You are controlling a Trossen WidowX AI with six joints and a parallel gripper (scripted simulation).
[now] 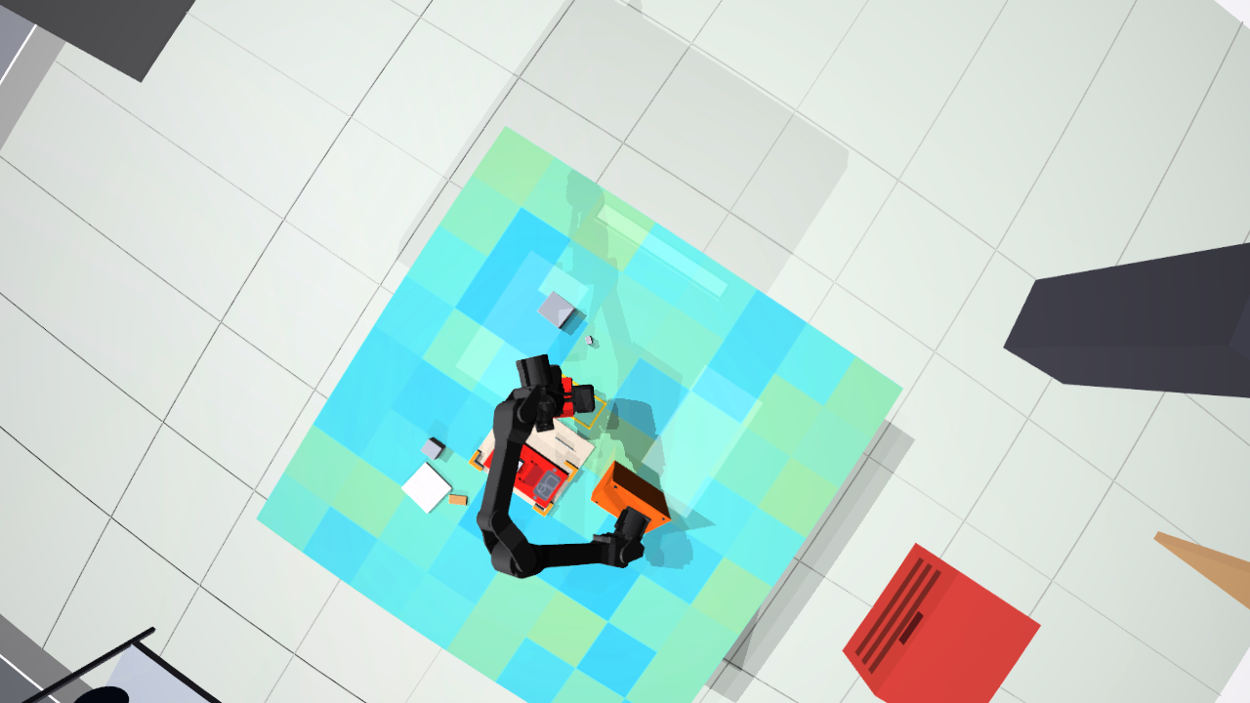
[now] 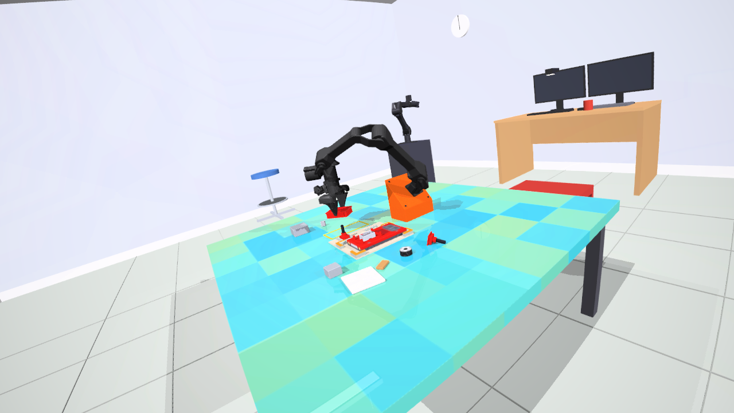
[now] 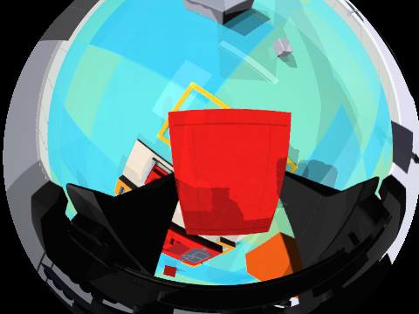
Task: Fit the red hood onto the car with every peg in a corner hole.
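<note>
My gripper tip is 19 cm to the right of the beige jig, 7 cm above it and 1 cm short of it. The rest, counted from my gripper tip: red hood 1 cm above; black wheel 40 cm to the left, 7 cm below, 2 cm ahead; wooden chip 39 cm to the left, 12 cm ahead, 8 cm below.
</note>
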